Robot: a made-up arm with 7 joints.
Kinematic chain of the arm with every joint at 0, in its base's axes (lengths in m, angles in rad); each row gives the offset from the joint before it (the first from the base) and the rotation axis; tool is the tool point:
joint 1: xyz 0 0 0.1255 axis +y
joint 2: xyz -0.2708 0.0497 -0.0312 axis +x
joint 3: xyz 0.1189 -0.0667 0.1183 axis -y
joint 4: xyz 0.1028 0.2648 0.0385 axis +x
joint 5: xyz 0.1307 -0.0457 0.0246 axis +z
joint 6: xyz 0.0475 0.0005 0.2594 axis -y
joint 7: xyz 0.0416 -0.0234 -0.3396 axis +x
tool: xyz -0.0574 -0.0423 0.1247
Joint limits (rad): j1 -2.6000..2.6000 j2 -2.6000..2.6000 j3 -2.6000..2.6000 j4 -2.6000..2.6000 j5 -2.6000..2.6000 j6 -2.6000..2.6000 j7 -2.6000..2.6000
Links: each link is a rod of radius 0.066 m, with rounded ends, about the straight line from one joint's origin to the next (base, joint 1, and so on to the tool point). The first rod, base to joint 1, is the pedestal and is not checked.
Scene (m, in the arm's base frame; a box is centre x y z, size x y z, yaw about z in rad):
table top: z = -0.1
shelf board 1: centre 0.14 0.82 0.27 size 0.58 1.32 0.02 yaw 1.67
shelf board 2: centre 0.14 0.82 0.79 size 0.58 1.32 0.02 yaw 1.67
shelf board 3: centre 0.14 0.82 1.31 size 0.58 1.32 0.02 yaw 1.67
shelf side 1: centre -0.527 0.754 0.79 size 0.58 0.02 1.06 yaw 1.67
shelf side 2: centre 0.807 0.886 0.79 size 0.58 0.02 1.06 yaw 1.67
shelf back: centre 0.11 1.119 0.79 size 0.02 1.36 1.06 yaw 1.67
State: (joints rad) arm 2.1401 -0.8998 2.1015 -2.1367 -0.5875 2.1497 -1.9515
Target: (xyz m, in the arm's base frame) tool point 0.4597 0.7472 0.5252
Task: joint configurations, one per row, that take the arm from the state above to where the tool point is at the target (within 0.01 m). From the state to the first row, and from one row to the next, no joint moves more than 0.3 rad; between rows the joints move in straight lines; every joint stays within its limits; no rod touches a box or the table.
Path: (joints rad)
1: 2.1564 -0.7968 2.1817 -2.1134 -0.5569 1.9435 -1.8766
2: 2.1726 -0.6938 2.2618 -2.0902 -0.5262 1.7372 -1.8017
3: 2.1889 -0.5908 2.3420 -2.0669 -0.4956 1.5310 -1.7269

